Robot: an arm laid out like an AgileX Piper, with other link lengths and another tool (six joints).
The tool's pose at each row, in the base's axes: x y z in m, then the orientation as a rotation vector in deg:
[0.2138 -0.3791 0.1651 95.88 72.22 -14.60]
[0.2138 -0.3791 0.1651 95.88 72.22 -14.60]
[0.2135 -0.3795 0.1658 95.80 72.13 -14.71]
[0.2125 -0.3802 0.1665 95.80 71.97 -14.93]
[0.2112 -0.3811 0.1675 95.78 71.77 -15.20]
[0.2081 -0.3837 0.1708 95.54 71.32 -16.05]
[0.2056 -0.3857 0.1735 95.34 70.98 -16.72]
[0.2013 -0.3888 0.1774 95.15 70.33 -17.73]
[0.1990 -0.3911 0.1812 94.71 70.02 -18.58]
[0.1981 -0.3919 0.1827 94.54 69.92 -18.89]
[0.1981 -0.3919 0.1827 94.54 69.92 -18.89]
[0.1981 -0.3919 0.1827 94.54 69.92 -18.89]
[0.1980 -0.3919 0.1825 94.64 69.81 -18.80]
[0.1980 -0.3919 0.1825 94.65 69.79 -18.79]
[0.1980 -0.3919 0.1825 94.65 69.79 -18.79]
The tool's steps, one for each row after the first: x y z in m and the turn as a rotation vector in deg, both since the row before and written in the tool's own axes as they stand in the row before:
[0.0000 0.0000 0.0000 0.00 0.00 0.00]
[-0.0008 0.0001 -0.0001 -0.03 -0.14 -0.02]
[-0.0013 -0.0004 -0.0002 0.08 -0.21 0.01]
[-0.0018 -0.0005 -0.0002 0.08 -0.27 0.00]
[-0.0051 -0.0007 -0.0007 0.14 -0.81 -0.17]
[-0.0041 -0.0006 -0.0006 0.11 -0.63 -0.15]
[-0.0064 -0.0014 -0.0008 0.23 -1.00 -0.10]
[-0.0050 0.0002 -0.0006 0.02 -0.80 -0.33]
[-0.0019 0.0001 -0.0003 0.00 -0.29 -0.13]
[0.0000 0.0000 0.0000 0.00 0.00 0.00]
[0.0000 0.0000 0.0000 0.00 0.00 0.00]
[0.0001 -0.0002 0.0001 0.02 0.02 0.14]
[0.0000 0.0000 0.0000 0.00 0.00 0.02]
[0.0000 0.0000 0.0000 0.00 0.00 0.00]

